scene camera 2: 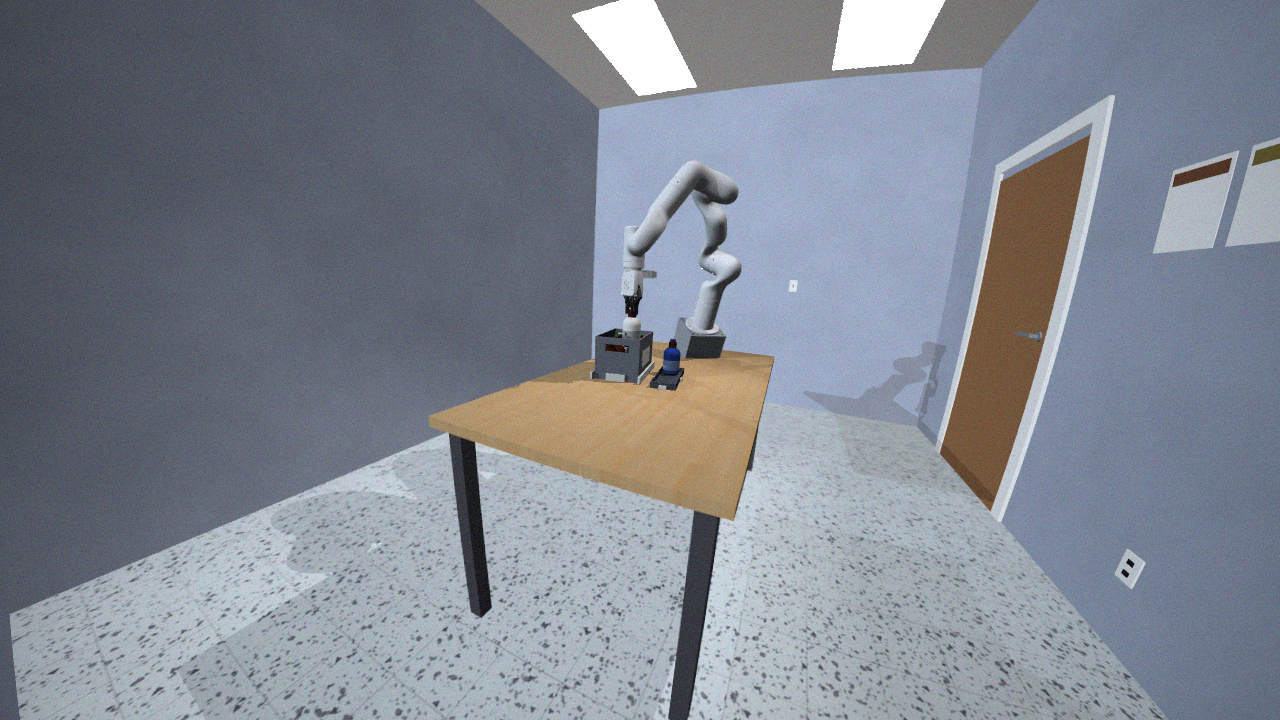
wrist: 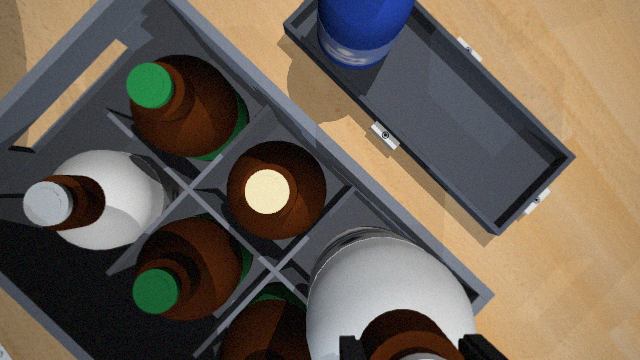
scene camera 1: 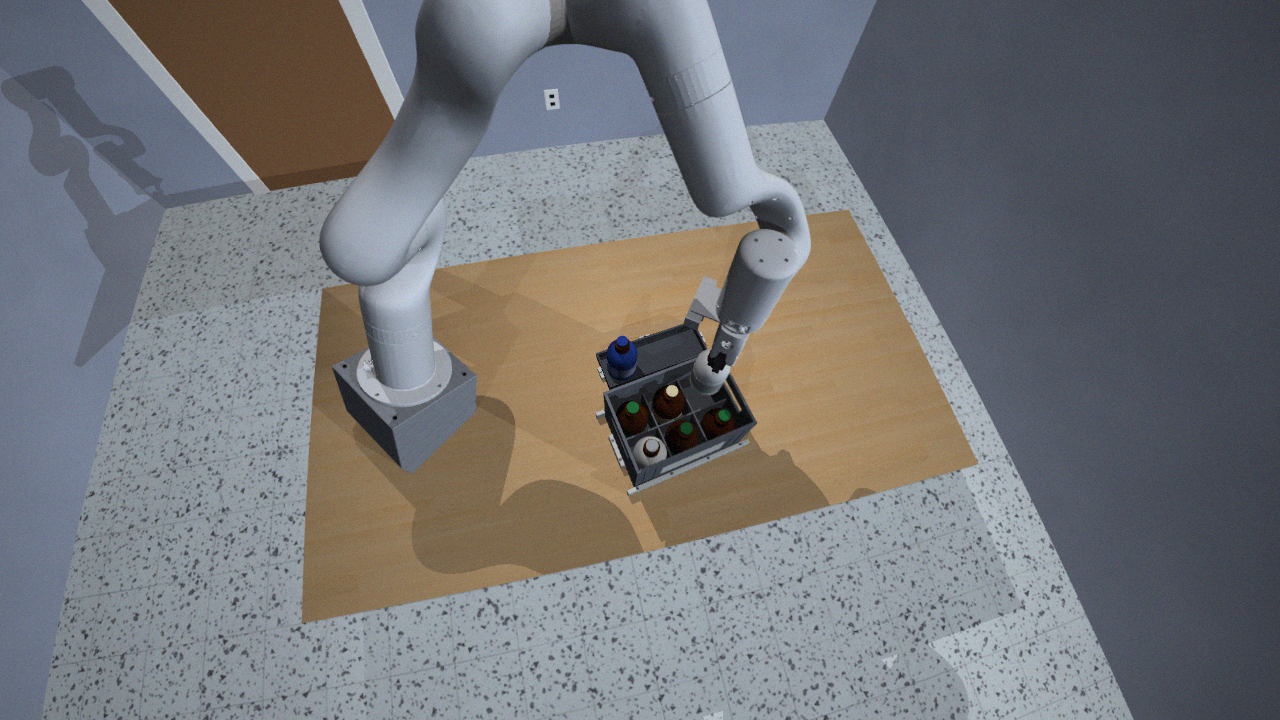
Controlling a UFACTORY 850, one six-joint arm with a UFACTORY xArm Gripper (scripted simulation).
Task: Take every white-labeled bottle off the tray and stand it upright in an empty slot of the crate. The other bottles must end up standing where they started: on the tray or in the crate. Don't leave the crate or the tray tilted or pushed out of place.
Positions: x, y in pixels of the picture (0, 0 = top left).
crate: scene camera 2 632, 364; wrist; scene camera 1
same spot on crate: (wrist: 70, 291) = (scene camera 1: 678, 459)
